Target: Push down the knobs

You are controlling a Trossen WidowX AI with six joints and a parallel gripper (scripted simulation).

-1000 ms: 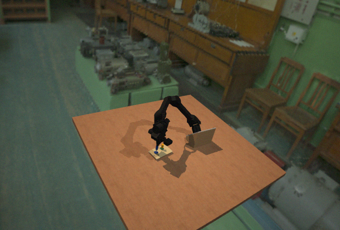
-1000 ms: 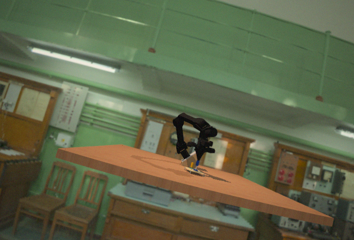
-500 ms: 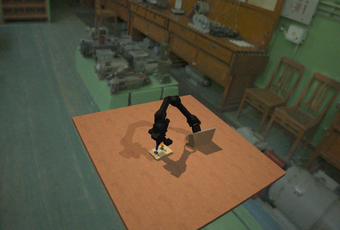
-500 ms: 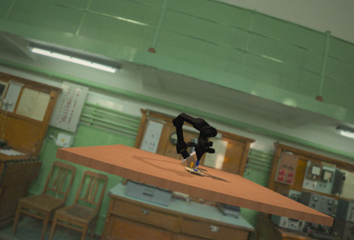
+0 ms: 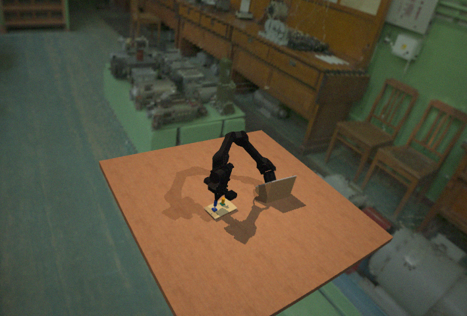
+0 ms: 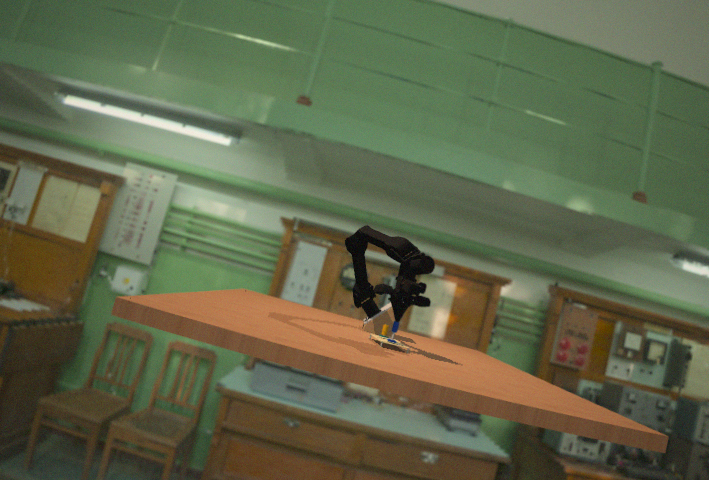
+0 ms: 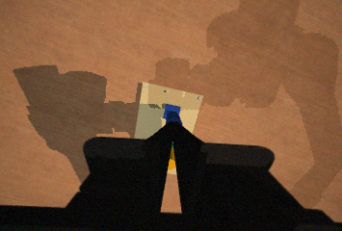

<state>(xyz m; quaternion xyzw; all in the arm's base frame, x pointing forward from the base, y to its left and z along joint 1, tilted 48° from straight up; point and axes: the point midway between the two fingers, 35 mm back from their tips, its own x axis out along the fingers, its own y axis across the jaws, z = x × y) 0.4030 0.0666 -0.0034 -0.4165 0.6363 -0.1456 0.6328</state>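
The yellow knob is 60 mm behind my gripper tip, 20 mm to the right of it and 40 mm below it. From my gripper tip the other things lie so: blue knob: 20 mm below.
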